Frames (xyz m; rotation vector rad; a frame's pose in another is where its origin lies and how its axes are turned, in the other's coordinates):
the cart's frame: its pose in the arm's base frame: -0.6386 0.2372 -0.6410 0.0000 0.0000 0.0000
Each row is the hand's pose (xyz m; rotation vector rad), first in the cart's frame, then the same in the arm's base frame.
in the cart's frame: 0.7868 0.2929 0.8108 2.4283 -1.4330 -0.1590
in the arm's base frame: 0.1482 0.5301 0.1698 2.4283 -1.4330 -0.1590
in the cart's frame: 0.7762 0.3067 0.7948 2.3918 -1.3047 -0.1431
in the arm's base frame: 0.1376 0.5439 0.1538 2.3918 -1.3047 -0.1431
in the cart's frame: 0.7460 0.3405 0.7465 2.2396 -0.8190 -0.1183
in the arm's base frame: 0.1074 0.5777 0.1055 2.2396 -0.8190 -0.1183
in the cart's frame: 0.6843 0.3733 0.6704 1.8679 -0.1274 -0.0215
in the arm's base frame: 0.0457 0.6105 0.0294 1.8679 -0.1274 -0.0215
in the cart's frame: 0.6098 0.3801 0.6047 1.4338 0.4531 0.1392
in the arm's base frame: -0.0288 0.6173 -0.0363 1.4338 0.4531 0.1392
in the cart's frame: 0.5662 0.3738 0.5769 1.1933 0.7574 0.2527
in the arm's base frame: -0.0724 0.6110 -0.0641 1.1933 0.7574 0.2527
